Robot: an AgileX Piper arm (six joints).
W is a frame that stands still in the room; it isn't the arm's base.
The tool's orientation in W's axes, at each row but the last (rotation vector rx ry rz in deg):
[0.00, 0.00, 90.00]
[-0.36, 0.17, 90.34]
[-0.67, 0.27, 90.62]
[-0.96, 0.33, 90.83]
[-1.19, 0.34, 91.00]
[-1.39, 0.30, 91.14]
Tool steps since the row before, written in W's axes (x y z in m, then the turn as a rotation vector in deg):
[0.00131, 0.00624, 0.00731, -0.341, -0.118, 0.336]
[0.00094, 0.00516, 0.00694, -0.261, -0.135, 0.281]
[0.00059, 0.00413, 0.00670, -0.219, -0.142, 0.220]
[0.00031, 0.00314, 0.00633, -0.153, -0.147, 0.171]
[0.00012, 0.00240, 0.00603, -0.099, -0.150, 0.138]
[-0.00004, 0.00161, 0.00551, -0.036, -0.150, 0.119]
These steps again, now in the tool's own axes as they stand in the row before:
[0.00624, -0.00131, 0.00731, -0.118, 0.341, 0.336]
[0.00511, -0.00099, 0.00697, -0.135, 0.261, 0.281]
[0.00405, -0.00066, 0.00674, -0.142, 0.220, 0.219]
[0.00304, -0.00040, 0.00637, -0.147, 0.154, 0.170]
[0.00229, -0.00022, 0.00607, -0.151, 0.100, 0.136]
[0.00151, -0.00006, 0.00554, -0.151, 0.038, 0.117]

